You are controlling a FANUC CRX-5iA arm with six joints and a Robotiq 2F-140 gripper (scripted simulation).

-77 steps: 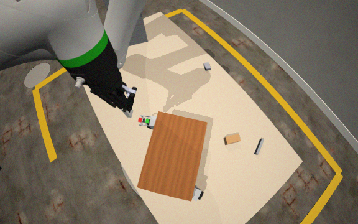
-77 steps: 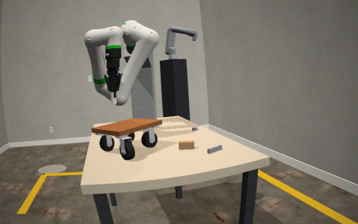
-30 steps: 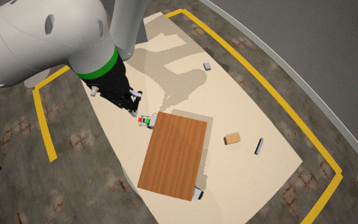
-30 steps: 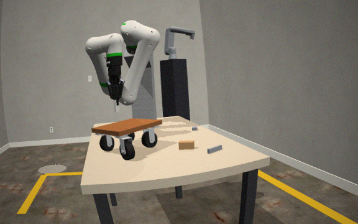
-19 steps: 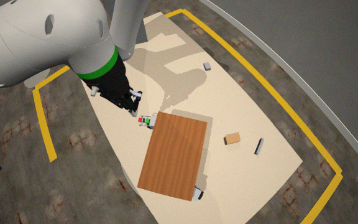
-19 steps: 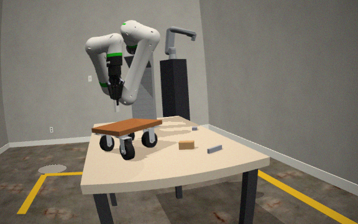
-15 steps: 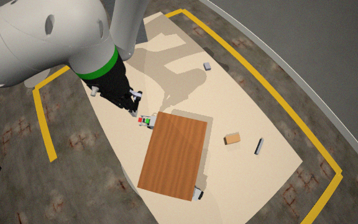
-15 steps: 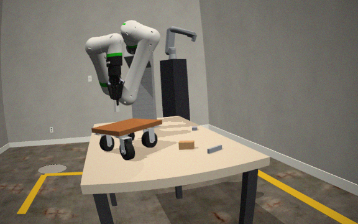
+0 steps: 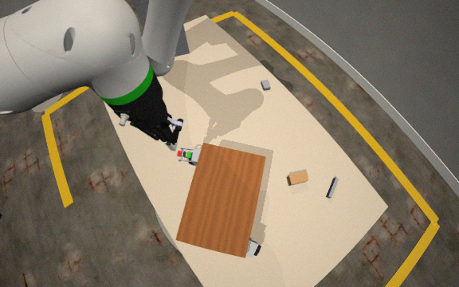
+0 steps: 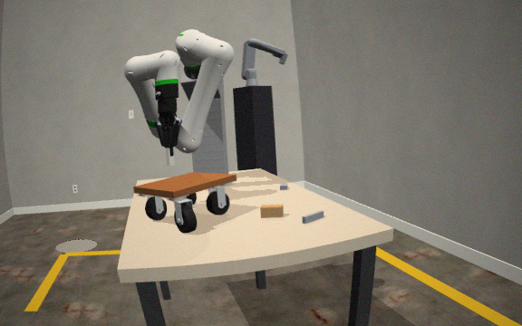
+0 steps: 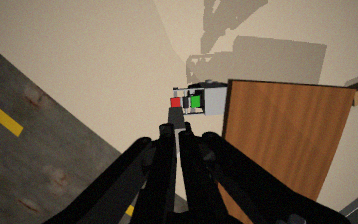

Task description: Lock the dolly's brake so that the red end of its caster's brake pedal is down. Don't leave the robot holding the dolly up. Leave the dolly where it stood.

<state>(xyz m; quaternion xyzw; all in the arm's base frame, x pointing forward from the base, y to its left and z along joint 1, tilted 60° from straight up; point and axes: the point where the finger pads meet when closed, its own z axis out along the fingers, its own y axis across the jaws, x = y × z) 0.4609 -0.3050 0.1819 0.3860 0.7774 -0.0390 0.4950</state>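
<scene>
Now: hand 110 mm above the brake pedal and 10 mm short of it. The rest, counted from my hand: small grey block (450 mm to the left, 180 mm below, 150 mm ahead); dark grey bar (550 mm ahead, 180 mm below, 130 mm to the left); tan block (400 mm ahead, 170 mm below, 110 mm to the left).
</scene>
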